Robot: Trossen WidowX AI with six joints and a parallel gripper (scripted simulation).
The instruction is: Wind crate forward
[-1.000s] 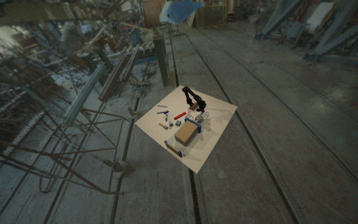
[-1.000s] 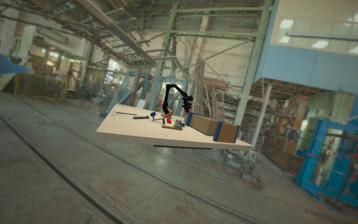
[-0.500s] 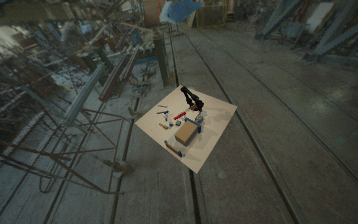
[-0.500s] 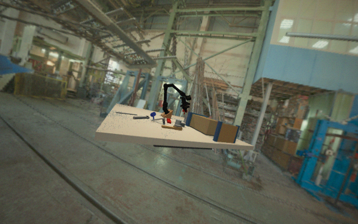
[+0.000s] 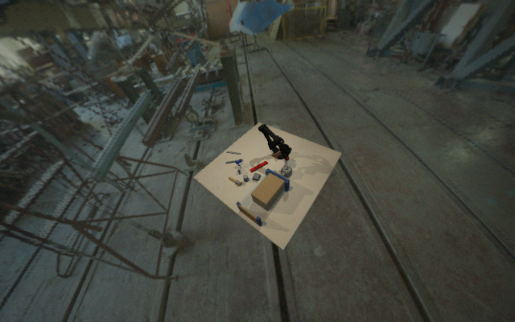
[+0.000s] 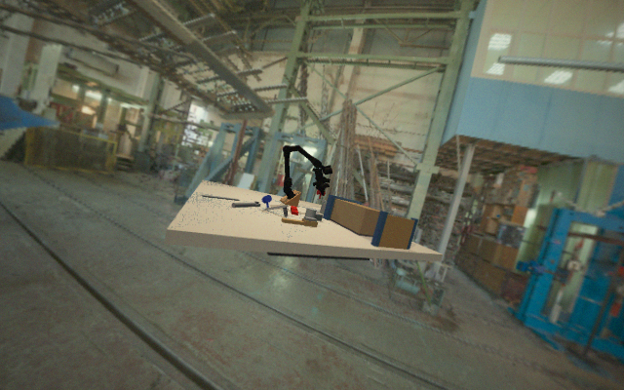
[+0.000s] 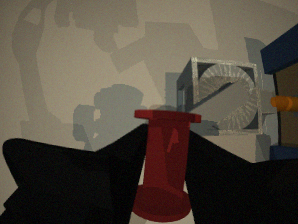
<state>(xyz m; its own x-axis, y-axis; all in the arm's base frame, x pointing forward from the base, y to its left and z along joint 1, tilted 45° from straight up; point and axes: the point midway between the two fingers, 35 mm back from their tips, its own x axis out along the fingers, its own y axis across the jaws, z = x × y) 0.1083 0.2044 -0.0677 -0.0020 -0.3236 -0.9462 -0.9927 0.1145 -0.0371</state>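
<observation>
The winch handle lies 3 cm below my gripper tip and 3 cm ahead of it. Round my gripper tip: red knob 2 cm to the right; then blue steel frame 24 cm ahead, 3 cm to the left, 3 cm below; then grey winch 10 cm below, 7 cm ahead, 3 cm to the left.
</observation>
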